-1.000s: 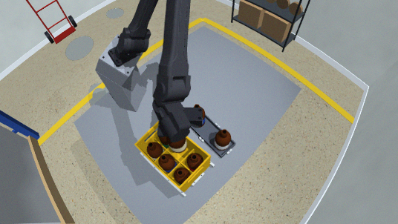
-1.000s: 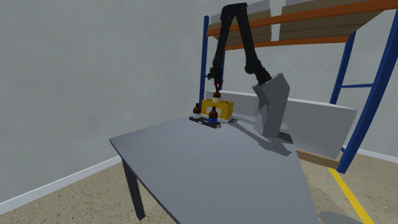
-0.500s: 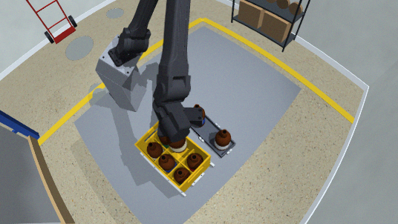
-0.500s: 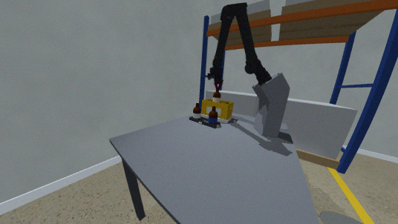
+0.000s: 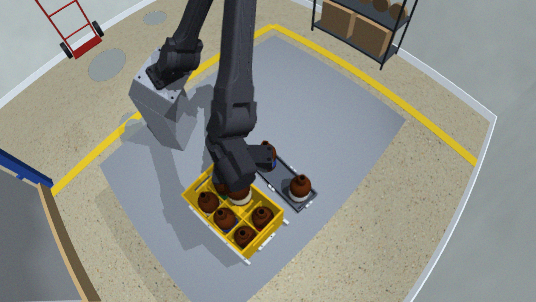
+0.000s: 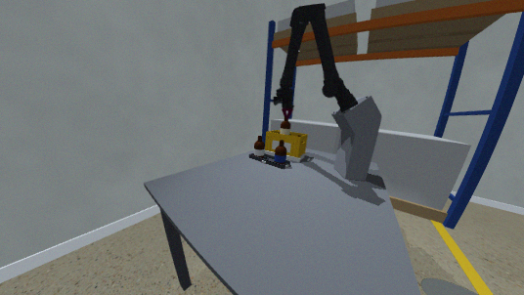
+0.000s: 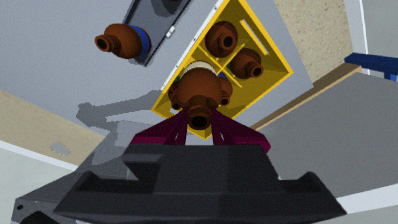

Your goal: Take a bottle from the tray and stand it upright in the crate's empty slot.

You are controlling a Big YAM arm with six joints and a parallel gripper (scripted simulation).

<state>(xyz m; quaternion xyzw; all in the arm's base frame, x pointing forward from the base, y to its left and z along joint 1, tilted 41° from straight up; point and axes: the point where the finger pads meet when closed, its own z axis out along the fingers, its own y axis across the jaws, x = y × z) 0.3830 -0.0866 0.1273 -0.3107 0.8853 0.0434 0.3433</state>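
Right now my hand is 60 mm above the glass bottle. Also, from my hand: yellow crate: 10 mm ahead, 40 mm to the right, 210 mm below; then dark tray: 180 mm to the left, 280 mm below.
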